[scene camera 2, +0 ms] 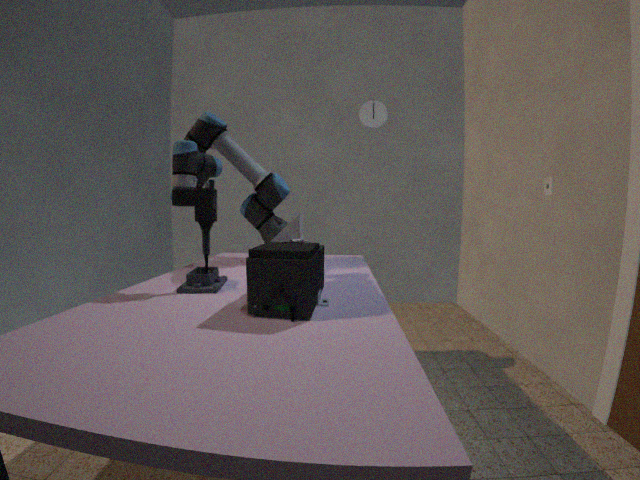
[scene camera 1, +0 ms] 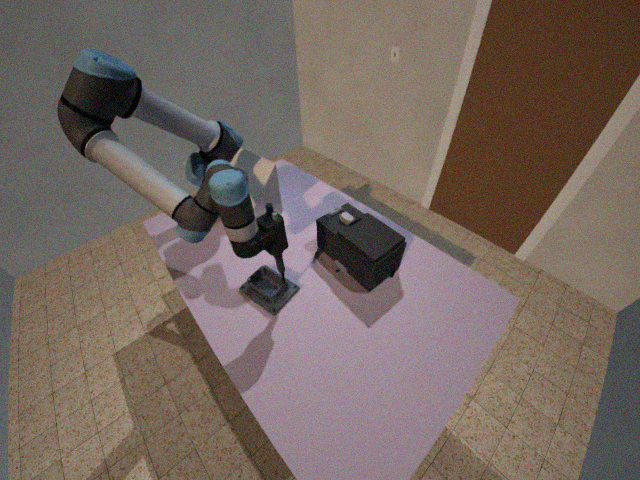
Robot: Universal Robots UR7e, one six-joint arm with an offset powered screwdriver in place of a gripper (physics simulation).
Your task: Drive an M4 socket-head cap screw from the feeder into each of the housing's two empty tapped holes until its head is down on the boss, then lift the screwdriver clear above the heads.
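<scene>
The housing (scene camera 1: 275, 304) (scene camera 2: 199, 288) is a small dark grey open box on a wider flange, flat on the table. My screwdriver (scene camera 1: 283, 280) (scene camera 2: 206, 268) points down, its thin tip at the housing's rim on the side towards the feeder in scene camera 1. Its tip overlaps the housing in both views; whether it touches cannot be told. The screw feeder (scene camera 1: 361, 237) (scene camera 2: 284, 279) is a large black box with a small pale piece (scene camera 1: 347, 218) on top. The tapped holes, any screw heads and any screw at the tip are too small and dark to tell.
The pink table top (scene camera 1: 361, 382) (scene camera 2: 232, 372) carries the housing and the feeder. The feeder stands to the right of the housing and the screwdriver in both views. The arm (scene camera 1: 139, 170) (scene camera 2: 240, 160) reaches over from the table's far end.
</scene>
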